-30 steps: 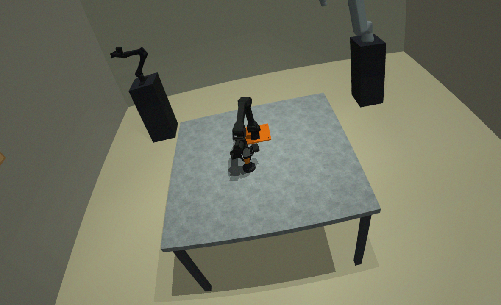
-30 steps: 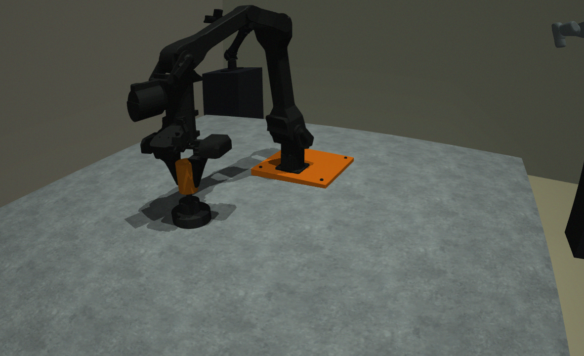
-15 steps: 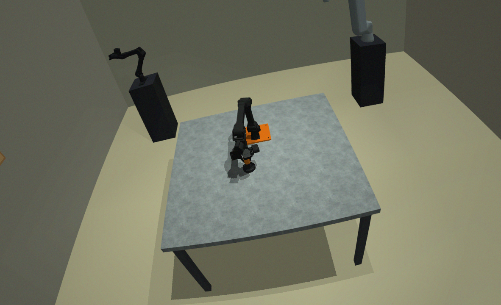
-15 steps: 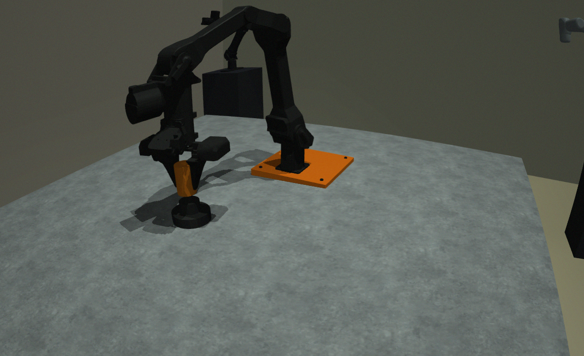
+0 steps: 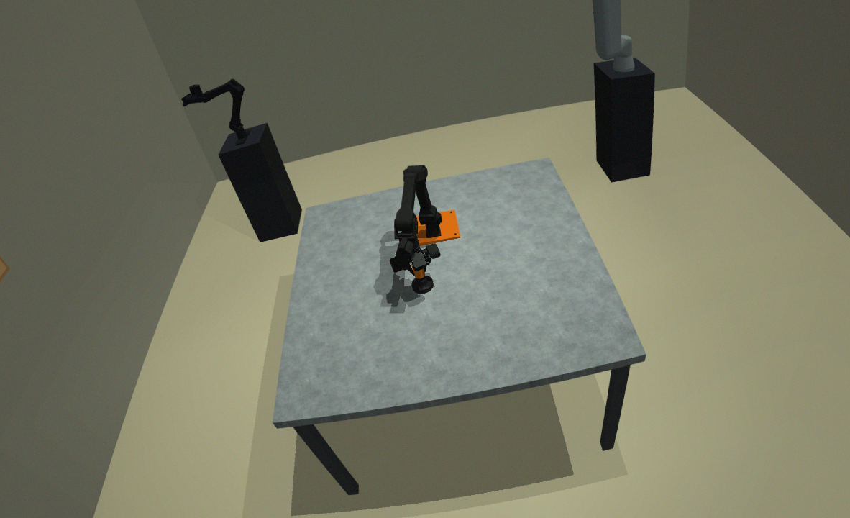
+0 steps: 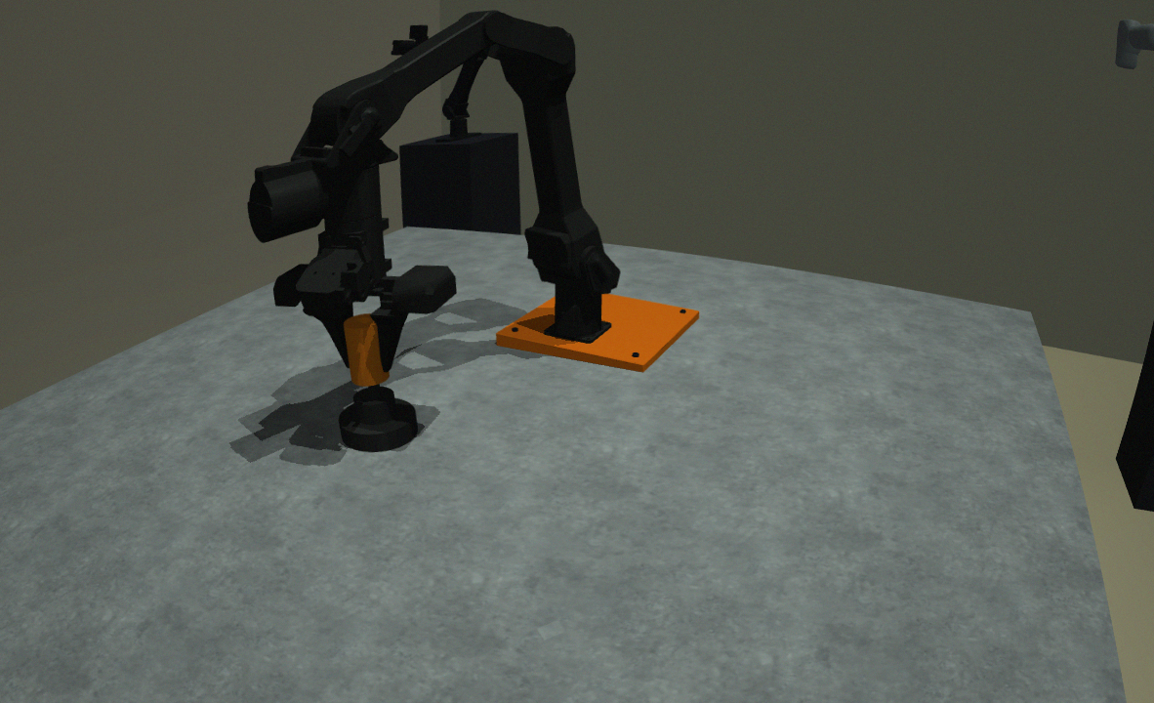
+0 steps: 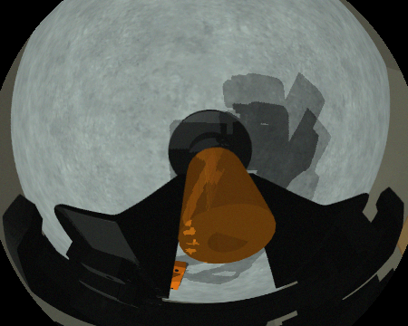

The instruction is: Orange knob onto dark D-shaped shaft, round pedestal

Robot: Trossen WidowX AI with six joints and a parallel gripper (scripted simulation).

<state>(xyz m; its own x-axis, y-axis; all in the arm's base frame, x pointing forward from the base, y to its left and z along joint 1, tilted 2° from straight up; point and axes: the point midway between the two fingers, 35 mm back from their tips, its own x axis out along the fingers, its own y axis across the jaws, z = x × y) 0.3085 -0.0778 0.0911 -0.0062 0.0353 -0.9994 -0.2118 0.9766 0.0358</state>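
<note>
The orange knob is 2 cm above my gripper tip. The rest, counted from my gripper tip: round pedestal (4 cm below).
</note>
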